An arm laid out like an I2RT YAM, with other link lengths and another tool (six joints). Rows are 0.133 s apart.
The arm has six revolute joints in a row. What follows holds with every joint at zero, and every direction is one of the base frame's.
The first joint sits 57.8 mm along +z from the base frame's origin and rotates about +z.
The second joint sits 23.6 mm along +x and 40 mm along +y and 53.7 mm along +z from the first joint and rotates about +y.
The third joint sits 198 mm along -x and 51.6 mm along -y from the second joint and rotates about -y.
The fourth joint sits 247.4 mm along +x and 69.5 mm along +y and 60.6 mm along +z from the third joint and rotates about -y.
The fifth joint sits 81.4 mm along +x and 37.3 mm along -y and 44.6 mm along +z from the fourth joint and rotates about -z.
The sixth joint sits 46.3 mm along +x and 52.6 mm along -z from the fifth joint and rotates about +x.
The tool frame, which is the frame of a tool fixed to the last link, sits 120 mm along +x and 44 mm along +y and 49 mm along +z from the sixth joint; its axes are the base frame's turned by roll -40.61, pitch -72.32 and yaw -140.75 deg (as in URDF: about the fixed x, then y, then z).
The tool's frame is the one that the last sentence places.
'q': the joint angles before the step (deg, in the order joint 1, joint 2, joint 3, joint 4, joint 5, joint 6). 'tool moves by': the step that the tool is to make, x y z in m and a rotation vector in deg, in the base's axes. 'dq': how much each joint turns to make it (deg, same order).
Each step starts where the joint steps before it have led.
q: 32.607 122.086 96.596 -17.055 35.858 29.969
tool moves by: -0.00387 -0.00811 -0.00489 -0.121 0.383 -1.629
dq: -0.087 -0.882 -1.845 -0.259 1.054 1.405
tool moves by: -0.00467 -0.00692 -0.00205 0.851 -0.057 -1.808
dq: 0.087 -1.145 -1.936 -0.086 0.880 2.282
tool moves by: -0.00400 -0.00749 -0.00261 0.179 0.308 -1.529
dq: -0.088 -0.965 -1.495 -0.613 0.790 1.585
